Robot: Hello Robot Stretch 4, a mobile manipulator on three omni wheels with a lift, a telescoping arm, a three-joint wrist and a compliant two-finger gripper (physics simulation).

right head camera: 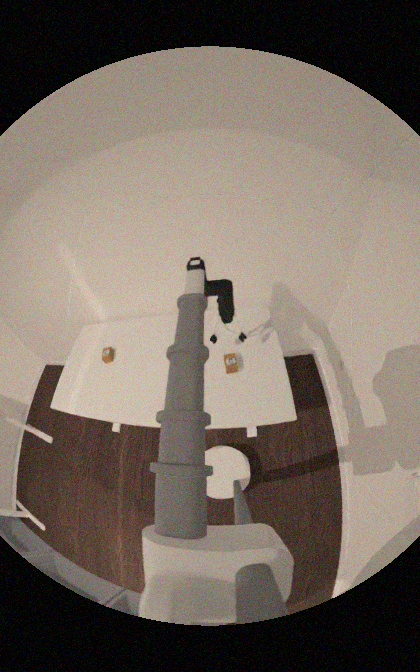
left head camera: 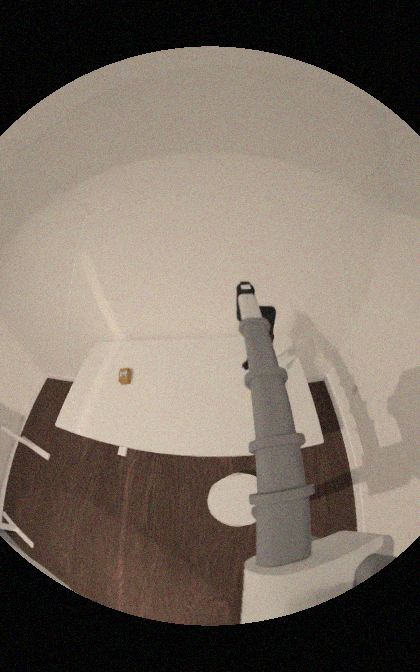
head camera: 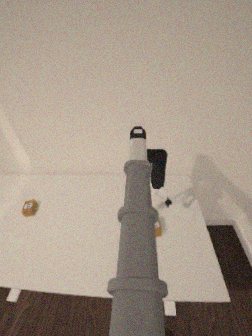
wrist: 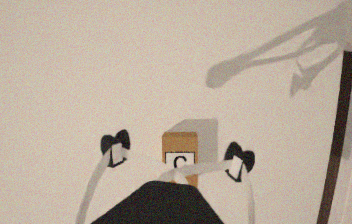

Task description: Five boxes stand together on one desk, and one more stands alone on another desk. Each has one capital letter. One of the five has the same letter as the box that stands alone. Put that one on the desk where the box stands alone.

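Frame: origin at the robot's base, x right, y ahead, z up, level; metres.
Seen in the pictures: gripper, fingertip midpoint: [right head camera: 227,340] [head camera: 154,205] [wrist: 177,148]; robot's base, origin of the base link: [right head camera: 221,470].
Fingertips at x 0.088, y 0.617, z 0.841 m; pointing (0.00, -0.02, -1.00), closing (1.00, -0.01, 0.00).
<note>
Offsets run from my fingertips to a thing's top centre. Level surfaces: height alone.
An orange-brown box {dx +0.005, dy -0.049, dz -0.099 m} [wrist: 180,142] [right head camera: 230,370] with a black C on a white label stands on the right part of the white desk {dz -0.149 m} [head camera: 85,255] [left head camera: 175,415] [right head camera: 125,390]. The arm mostly hides this box [head camera: 159,230] in the head camera view. A second orange-brown box {dx -0.767, dy +0.047, dz -0.099 m} [head camera: 30,207] [left head camera: 125,376] [right head camera: 107,355] stands on the left part of the same desk; its letter is too blurred to read surely. My gripper [right head camera: 228,338] [wrist: 177,148] is open, with its fingertips wide apart. It hangs above the desk, apart from the C box. The group of boxes does not show.
The extended grey arm [head camera: 137,245] [left head camera: 275,410] [right head camera: 187,385] reaches over the desk. A wall rises behind the desk, and another stands to the right. A round white shape [left head camera: 232,500] [right head camera: 227,472] is on the dark floor before the desk. White bars [left head camera: 32,445] [right head camera: 37,432] show at left.
</note>
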